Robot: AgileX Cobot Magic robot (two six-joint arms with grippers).
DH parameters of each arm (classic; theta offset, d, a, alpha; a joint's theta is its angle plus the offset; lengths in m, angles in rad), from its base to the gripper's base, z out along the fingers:
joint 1: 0 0.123 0 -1.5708
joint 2: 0.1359 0 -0.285 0
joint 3: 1.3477 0 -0.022 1.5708
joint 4: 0 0.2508 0 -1.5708
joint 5: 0 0 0.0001 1.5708
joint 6: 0 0.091 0 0
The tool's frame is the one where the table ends.
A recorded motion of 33 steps. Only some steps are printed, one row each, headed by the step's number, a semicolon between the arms.
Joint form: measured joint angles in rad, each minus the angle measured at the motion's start. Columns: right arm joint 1, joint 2, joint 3, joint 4, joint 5, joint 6; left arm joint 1, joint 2, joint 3, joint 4, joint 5, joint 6.
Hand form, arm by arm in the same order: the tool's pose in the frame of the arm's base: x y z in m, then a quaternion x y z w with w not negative. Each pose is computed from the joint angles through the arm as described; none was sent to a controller.
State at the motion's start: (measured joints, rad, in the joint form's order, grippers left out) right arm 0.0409 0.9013 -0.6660 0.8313 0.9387 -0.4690; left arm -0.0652 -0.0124 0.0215 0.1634 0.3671 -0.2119
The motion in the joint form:
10: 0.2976 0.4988 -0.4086 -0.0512 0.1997 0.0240; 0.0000 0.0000 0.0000 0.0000 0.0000 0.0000
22: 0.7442 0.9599 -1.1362 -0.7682 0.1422 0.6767; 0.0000 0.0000 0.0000 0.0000 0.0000 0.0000
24: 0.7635 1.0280 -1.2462 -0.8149 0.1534 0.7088; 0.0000 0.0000 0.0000 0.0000 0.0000 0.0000
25: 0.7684 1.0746 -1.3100 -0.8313 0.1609 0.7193; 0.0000 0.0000 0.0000 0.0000 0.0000 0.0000
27: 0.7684 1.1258 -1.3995 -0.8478 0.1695 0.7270; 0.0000 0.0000 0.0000 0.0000 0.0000 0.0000
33: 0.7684 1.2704 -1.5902 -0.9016 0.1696 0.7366; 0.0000 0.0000 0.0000 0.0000 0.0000 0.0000
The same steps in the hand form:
10: 0.2279 0.1419 0.3039 -0.23581 0.89858 0.35377 0.10860; 0.0529 0.0019 0.1740 -0.01512 0.79993 -0.01394 0.59974
22: 0.2885 0.2955 0.3326 -0.26815 0.92822 0.14894 0.21051; 0.0529 0.0019 0.1740 -0.01512 0.79993 -0.01394 0.59974
24: 0.2981 0.3116 0.3357 -0.26654 0.92492 0.14208 0.23086; 0.0529 0.0019 0.1740 -0.01512 0.79993 -0.01394 0.59974
25: 0.3056 0.3205 0.3339 -0.26519 0.92396 0.13929 0.23785; 0.0529 0.0019 0.1740 -0.01512 0.79993 -0.01394 0.59974
27: 0.3153 0.3288 0.3370 -0.26181 0.92053 0.14044 0.25370; 0.0529 0.0019 0.1740 -0.01512 0.79993 -0.01394 0.59974
33: 0.3413 0.3497 0.3254 -0.25896 0.91358 0.12994 0.28536; 0.0529 0.0019 0.1740 -0.01512 0.79993 -0.01394 0.59974

